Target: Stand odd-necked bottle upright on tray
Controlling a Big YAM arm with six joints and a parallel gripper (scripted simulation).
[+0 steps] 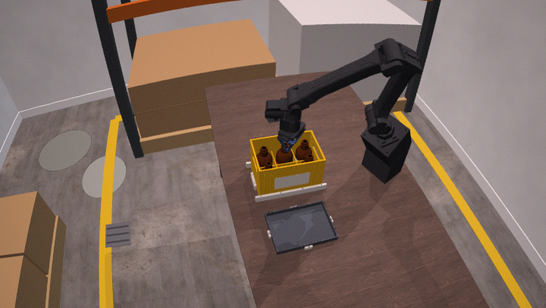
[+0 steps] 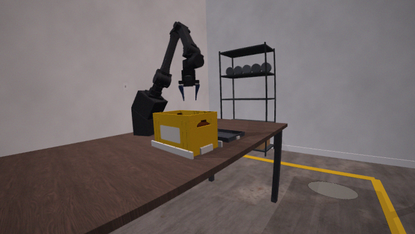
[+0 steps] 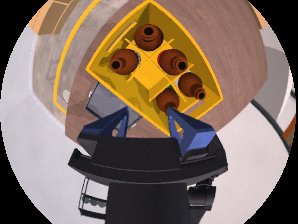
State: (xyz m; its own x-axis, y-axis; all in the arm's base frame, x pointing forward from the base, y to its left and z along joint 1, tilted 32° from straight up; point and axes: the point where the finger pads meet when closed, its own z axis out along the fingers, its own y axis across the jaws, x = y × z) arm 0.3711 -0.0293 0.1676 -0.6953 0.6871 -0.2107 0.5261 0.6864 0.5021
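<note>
Right now the yellow crate is 150 mm below my hand and 40 mm to the right of it. From my hand the other things lie so: glass bottle 150 mm below, 80 mm ahead, 20 mm to the left; dark tray 230 mm to the left, 230 mm below, 20 mm behind.
</note>
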